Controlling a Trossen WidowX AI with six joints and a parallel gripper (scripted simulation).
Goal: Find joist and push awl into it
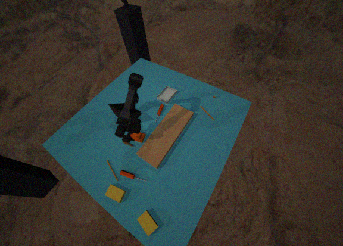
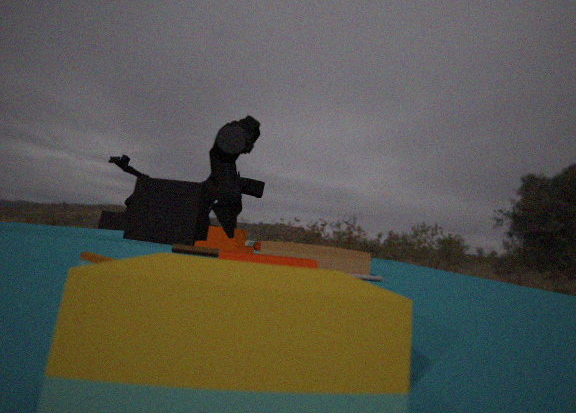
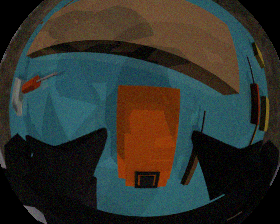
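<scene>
Now: the stud finder 30 mm behind my gripper tip and 10 mm above it. The rest, counted from my gripper tip: white tray: 480 mm to the left, 50 mm behind, 20 mm below; awl: 80 mm to the right, 30 mm below, 10 mm behind.
</scene>
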